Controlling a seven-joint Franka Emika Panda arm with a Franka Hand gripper.
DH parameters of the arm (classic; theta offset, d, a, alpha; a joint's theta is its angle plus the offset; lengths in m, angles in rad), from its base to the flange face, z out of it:
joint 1: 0 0.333 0 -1.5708
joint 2: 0 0 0 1.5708
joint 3: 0 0.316 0.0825 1.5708
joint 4: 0 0 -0.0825 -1.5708
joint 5: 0 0.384 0 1.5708
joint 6: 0 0 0.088 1.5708
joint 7: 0 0.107 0 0
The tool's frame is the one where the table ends.
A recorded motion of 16 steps. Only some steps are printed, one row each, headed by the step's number.
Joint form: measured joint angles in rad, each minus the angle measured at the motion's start. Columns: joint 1, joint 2, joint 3, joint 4, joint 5, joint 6, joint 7.
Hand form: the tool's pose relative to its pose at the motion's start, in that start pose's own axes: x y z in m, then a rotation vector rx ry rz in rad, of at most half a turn. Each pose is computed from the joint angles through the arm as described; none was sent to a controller.
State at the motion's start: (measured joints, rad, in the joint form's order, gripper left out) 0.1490 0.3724 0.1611 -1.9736 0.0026 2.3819 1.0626
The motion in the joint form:
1: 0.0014 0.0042 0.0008 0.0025 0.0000 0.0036 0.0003
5: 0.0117 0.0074 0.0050 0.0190 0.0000 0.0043 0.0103
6: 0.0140 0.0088 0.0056 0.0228 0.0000 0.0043 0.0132
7: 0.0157 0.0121 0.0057 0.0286 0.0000 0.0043 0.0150
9: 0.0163 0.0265 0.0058 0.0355 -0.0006 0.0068 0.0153
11: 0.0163 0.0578 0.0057 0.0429 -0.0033 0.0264 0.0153
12: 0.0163 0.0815 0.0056 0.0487 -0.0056 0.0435 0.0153
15: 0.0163 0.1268 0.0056 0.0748 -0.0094 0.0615 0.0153
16: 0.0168 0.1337 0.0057 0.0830 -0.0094 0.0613 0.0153
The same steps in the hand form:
1: -0.0006 -0.0014 0.0012 0.0021 0.0000 -0.0016
5: -0.0058 -0.0101 -0.0033 0.0152 0.0041 -0.0055
6: -0.0068 -0.0119 -0.0040 0.0175 0.0046 -0.0053
7: -0.0070 -0.0139 -0.0043 0.0199 0.0052 -0.0051
9: -0.0063 -0.0152 0.0015 0.0165 0.0013 -0.0049
11: -0.0044 -0.0165 0.0160 0.0144 -0.0029 -0.0045
12: -0.0030 -0.0175 0.0267 0.0149 -0.0048 -0.0043
15: 0.0011 -0.0223 0.0428 0.0163 -0.0087 -0.0035
16: 0.0019 -0.0241 0.0438 0.0178 -0.0091 -0.0035

